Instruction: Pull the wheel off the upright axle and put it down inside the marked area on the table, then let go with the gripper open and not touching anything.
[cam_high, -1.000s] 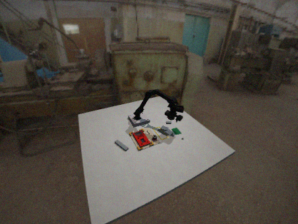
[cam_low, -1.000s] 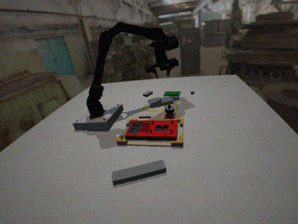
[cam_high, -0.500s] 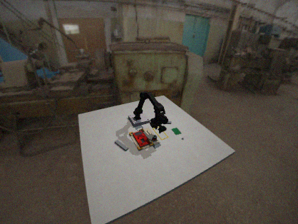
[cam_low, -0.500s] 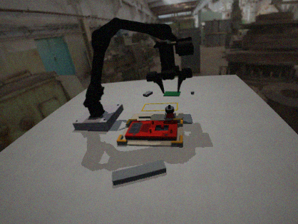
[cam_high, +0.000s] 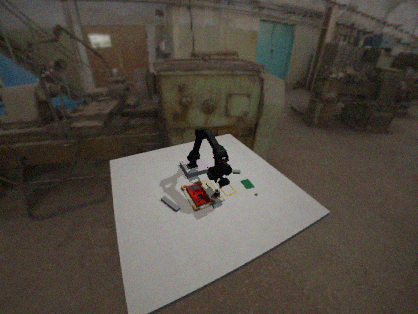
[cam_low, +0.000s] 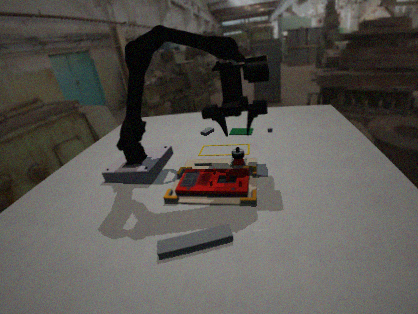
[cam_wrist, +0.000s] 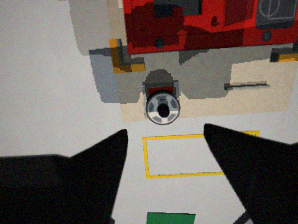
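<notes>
Now: gripper tip 6 cm above the black wheel. The rest, counted from my gripper tip: grey bar (10 cm behind, 32 cm to the right, 9 cm below); then green plate (1 cm ahead, 27 cm to the left, 10 cm below).
</notes>
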